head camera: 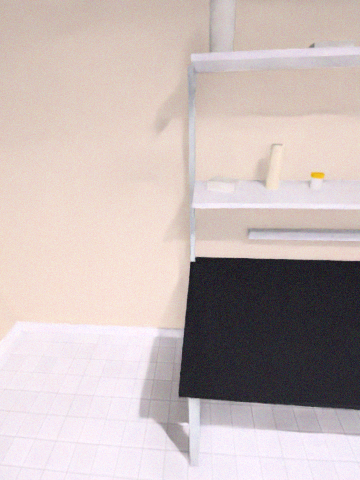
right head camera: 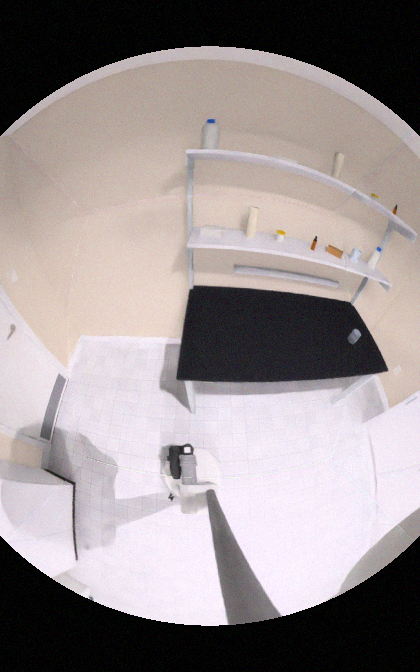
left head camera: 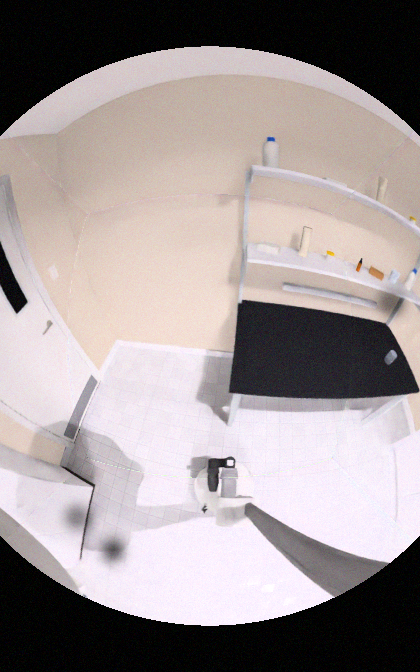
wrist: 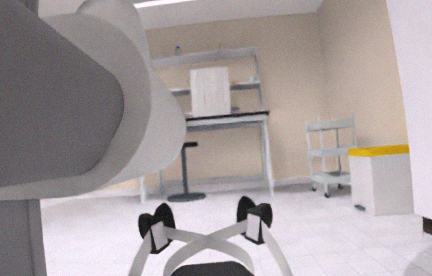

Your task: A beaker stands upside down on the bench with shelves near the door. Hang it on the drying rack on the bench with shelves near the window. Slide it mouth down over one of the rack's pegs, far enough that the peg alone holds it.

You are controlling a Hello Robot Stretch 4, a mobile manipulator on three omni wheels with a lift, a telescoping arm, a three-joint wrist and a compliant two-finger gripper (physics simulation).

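Places are measured from the robot's base along level axes (x ahead, y left, z up), in metres.
Pixels of known places: gripper, fingertip midpoint: [wrist: 205, 215].
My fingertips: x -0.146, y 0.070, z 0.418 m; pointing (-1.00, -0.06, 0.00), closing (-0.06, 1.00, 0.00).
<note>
Behind a point stands the place of what it marks.
The clear beaker [left head camera: 390, 356] [right head camera: 354, 336] stands near the right end of the black-topped bench [head camera: 275, 330] @(x 0.718, y -0.356, z 0.734 m) [left head camera: 310, 350] [right head camera: 270, 335] with shelves. The beaker does not show in the head view. In the wrist view, a white upright panel [wrist: 210, 92] @(x -2.947, y 0.070, z 1.208 m), which looks like the drying rack, stands on another shelved bench [wrist: 250, 115] @(x -2.684, y 0.484, z 0.859 m) across the room; its pegs cannot be made out. My gripper [wrist: 205, 215] @(x -0.146, y 0.070, z 0.419 m) is open and empty, over the floor and away from both benches.
A stool [wrist: 186, 172] @(x -2.973, y -0.287, z 0.283 m) stands under the far bench. A cart [wrist: 331, 151] @(x -2.294, y 1.173, z 0.407 m) and a white bin with a yellow lid [wrist: 382, 182] @(x -1.525, y 1.166, z 0.193 m) are at the right. The door [left head camera: 30, 350] and a white cabinet [left head camera: 50, 505] are on the left. Bottles and boxes stand on the shelves [right head camera: 295, 255].
</note>
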